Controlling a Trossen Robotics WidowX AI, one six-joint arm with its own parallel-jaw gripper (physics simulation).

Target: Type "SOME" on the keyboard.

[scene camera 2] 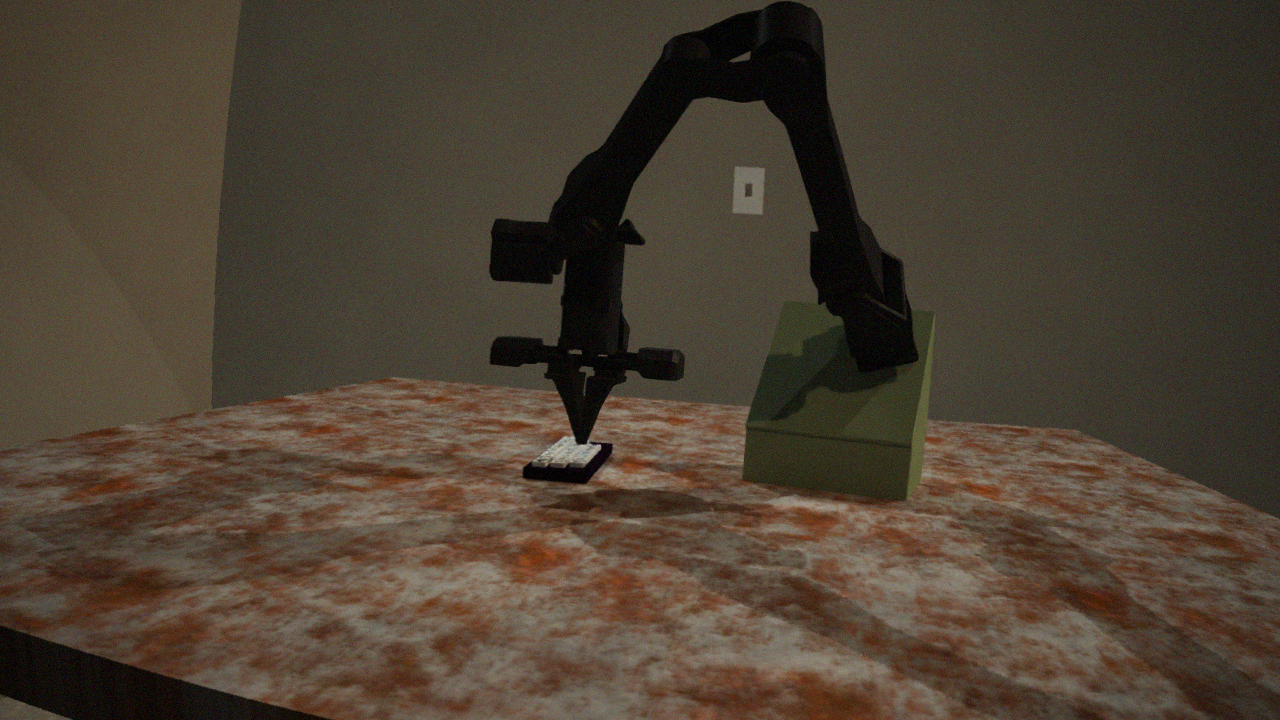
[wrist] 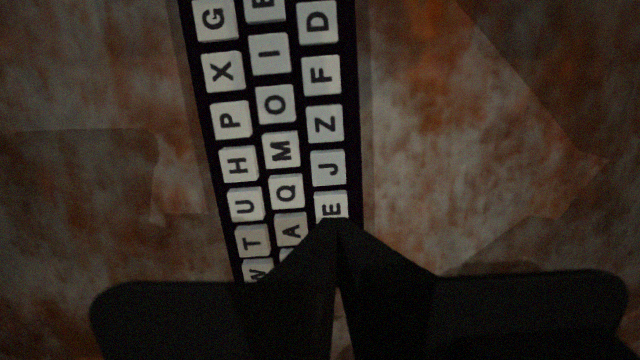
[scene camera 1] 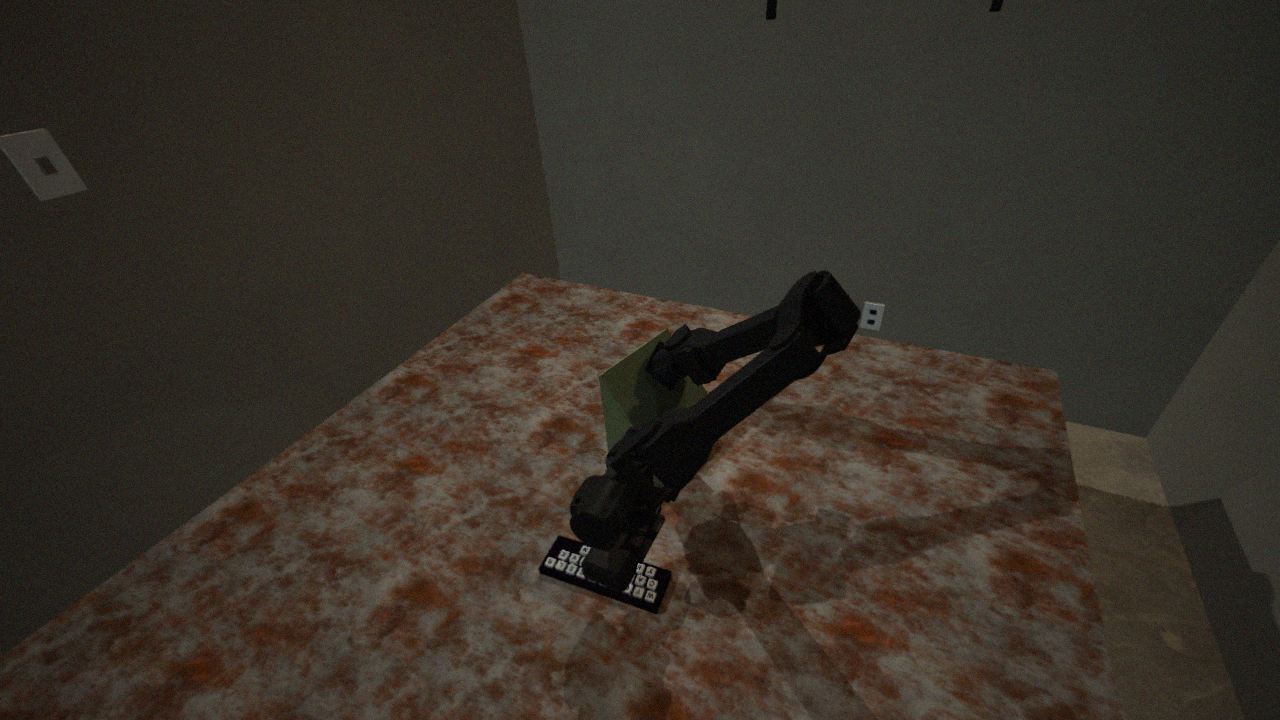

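Note:
A black keyboard with white letter keys lies flat on the table. My gripper is shut and empty, pointing down with its tips at the keyboard. In the wrist view the tips are over the lower part of the E key and hide part of it; whether they touch it I cannot tell. The O key and the M key show in the middle row. The S key does not show in the wrist view. In scene camera 1 the arm hides the fingertips and the middle of the keyboard.
The keyboard rests on a red and white mottled table. A green block with a sloping top stands under the arm's base. The J key lies beside the E key, and the A key is left of the fingertips.

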